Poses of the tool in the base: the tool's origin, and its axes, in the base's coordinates. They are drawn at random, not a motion.
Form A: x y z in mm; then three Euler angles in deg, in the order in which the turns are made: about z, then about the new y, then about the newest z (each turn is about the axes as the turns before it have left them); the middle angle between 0 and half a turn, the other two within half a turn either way.
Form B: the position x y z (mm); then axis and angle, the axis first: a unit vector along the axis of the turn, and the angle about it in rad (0 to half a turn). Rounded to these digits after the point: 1 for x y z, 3 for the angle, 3 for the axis.
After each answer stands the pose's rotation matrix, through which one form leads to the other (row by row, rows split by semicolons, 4 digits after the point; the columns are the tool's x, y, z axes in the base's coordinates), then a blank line. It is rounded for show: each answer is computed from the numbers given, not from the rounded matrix.
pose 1, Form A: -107.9 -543.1 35.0 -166.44 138.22 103.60
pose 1, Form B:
-107.9 -543.1 35.0 0.693 -0.694 -0.195 2.523
0.0574 -0.7597 -0.6477; -0.9860 0.0586 -0.1562; 0.1567 0.6476 -0.7457

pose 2, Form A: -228.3 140.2 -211.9 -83.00 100.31 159.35
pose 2, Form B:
-228.3 140.2 -211.9 0.760 -0.460 0.458 2.086
0.3704 -0.9211 0.1199; -0.1232 -0.1767 -0.9765; 0.9206 0.3470 -0.1790

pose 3, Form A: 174.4 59.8 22.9 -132.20 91.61 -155.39
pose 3, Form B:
174.4 59.8 22.9 0.174 -0.849 0.498 1.947
-0.3257 -0.6657 -0.6715; 0.2608 0.6194 -0.7405; 0.9088 -0.4163 -0.0281

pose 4, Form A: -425.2 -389.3 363.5 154.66 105.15 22.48
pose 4, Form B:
-425.2 -389.3 363.5 -0.726 0.322 0.608 3.111
0.0546 -0.4858 -0.8724; -0.4489 -0.7923 0.4131; -0.8919 0.3691 -0.2613

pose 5, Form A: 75.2 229.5 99.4 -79.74 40.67 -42.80
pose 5, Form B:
75.2 229.5 99.4 0.123 0.369 -0.921 2.206
-0.5695 0.8138 0.1161; -0.6686 -0.3764 -0.6413; -0.4782 -0.4428 0.7585

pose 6, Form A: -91.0 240.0 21.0 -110.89 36.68 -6.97
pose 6, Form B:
-91.0 240.0 21.0 0.284 0.222 -0.933 2.118
-0.3972 0.8927 -0.2130; -0.7005 -0.4449 -0.5581; -0.5929 -0.0725 0.8020

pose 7, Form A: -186.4 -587.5 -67.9 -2.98 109.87 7.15
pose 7, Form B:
-186.4 -587.5 -67.9 0.088 0.996 0.026 1.919
-0.3303 0.0938 0.9392; 0.1418 0.9887 -0.0489; -0.9332 0.1171 -0.3399

